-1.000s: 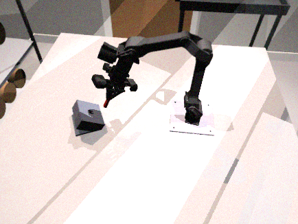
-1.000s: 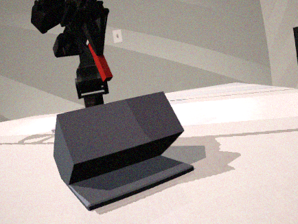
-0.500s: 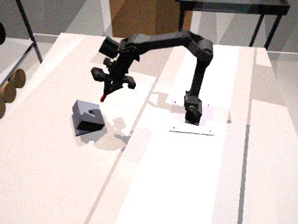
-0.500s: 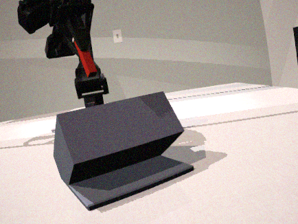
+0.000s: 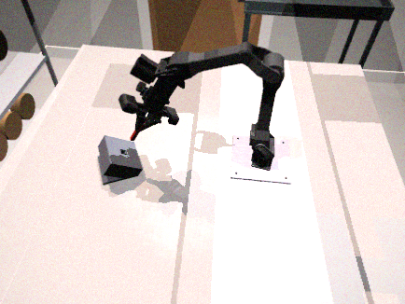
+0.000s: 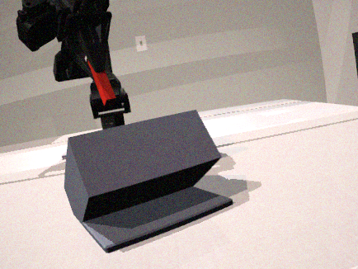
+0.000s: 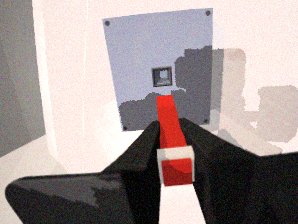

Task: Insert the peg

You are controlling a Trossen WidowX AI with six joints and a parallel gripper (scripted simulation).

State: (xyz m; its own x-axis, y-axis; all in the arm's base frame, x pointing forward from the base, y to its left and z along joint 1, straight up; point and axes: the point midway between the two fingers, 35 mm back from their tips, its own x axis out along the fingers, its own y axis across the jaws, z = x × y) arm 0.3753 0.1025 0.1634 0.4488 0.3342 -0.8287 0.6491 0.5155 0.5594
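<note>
Right now my gripper tip is 110 mm above the grey sloped panel, 60 mm short of it and 40 mm to the right of it. From my gripper tip the other things lie so: thin base plate (140 mm below, 70 mm ahead, 50 mm to the left); then red square peg (10 mm behind, 10 mm above).
</note>
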